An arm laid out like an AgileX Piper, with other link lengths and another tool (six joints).
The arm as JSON. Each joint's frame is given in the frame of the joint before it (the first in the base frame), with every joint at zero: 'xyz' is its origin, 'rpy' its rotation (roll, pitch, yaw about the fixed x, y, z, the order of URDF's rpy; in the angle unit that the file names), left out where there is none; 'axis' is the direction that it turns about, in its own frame. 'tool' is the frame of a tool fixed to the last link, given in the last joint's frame.
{
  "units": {
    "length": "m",
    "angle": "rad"
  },
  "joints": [
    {
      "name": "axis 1",
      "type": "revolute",
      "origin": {
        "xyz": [
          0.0,
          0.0,
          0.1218
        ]
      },
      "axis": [
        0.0,
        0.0,
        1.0
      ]
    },
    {
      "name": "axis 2",
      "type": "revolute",
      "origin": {
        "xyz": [
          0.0,
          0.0,
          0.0
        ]
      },
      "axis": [
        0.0,
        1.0,
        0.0
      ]
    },
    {
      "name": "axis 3",
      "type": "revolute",
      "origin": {
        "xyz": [
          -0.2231,
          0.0,
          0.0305
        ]
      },
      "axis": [
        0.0,
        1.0,
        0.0
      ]
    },
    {
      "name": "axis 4",
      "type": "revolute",
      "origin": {
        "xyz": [
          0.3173,
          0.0,
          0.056
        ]
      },
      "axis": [
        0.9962,
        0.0,
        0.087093
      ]
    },
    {
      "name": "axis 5",
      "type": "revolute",
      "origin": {
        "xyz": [
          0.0,
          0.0,
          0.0
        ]
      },
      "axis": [
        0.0,
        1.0,
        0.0
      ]
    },
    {
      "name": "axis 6",
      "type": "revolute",
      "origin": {
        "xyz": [
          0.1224,
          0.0,
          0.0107
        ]
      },
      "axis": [
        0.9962,
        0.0,
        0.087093
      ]
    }
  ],
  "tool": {
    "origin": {
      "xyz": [
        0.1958,
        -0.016,
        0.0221
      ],
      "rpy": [
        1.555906,
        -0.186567,
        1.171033
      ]
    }
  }
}
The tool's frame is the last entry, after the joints.
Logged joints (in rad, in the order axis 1, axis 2, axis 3, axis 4, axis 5, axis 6), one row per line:
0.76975 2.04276 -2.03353 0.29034 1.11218 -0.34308
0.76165 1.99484 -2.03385 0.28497 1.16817 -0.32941
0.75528 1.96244 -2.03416 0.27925 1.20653 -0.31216
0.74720 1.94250 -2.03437 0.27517 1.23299 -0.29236
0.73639 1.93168 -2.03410 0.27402 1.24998 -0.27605
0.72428 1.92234 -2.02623 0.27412 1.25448 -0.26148
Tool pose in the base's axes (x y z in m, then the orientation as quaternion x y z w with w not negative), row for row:
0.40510 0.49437 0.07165 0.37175 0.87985 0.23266 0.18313
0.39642 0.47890 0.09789 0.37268 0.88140 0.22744 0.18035
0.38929 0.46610 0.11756 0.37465 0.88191 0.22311 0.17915
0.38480 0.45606 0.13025 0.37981 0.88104 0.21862 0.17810
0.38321 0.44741 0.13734 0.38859 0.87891 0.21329 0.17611
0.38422 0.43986 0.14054 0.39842 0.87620 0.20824 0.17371
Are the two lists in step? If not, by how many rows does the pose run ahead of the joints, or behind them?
The pose runs 1 row behind the joints: the pose in row i belongs to the joints in row i - 1.
